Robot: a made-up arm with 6 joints.
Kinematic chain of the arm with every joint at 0, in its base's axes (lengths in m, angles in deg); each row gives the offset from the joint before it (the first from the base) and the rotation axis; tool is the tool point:
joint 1: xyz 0 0 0.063 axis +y
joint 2: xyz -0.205 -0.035 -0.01 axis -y
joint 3: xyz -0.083 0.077 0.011 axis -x
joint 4: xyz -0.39 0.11 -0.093 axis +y
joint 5: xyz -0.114 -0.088 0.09 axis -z
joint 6: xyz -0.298 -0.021 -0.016 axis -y
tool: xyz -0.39 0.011 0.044
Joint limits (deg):
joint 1: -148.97..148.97
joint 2: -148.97..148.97
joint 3: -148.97..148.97
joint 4: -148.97..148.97
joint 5: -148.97..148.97
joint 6: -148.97..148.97
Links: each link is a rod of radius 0.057 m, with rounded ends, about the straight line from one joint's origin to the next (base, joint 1, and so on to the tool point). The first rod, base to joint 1, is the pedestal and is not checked.
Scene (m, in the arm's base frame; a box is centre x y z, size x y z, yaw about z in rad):
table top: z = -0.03
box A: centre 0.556 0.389 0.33 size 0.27 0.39 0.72 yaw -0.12
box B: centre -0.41 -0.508 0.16 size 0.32 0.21 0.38 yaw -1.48
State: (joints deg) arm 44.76 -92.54 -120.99 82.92 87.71 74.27
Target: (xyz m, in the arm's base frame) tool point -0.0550 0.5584 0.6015
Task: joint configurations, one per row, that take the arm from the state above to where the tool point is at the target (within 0.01 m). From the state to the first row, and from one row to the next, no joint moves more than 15 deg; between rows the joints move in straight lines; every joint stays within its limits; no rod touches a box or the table.
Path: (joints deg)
1: 32.74 -81.70 -119.36 69.96 95.23 78.73
2: 20.72 -70.86 -117.72 57.01 102.75 83.19
3: 14.59 -71.68 -105.55 54.01 115.57 77.17
4: 8.47 -72.50 -93.37 51.02 128.39 71.15
5: 2.34 -73.32 -81.20 48.03 141.21 65.13

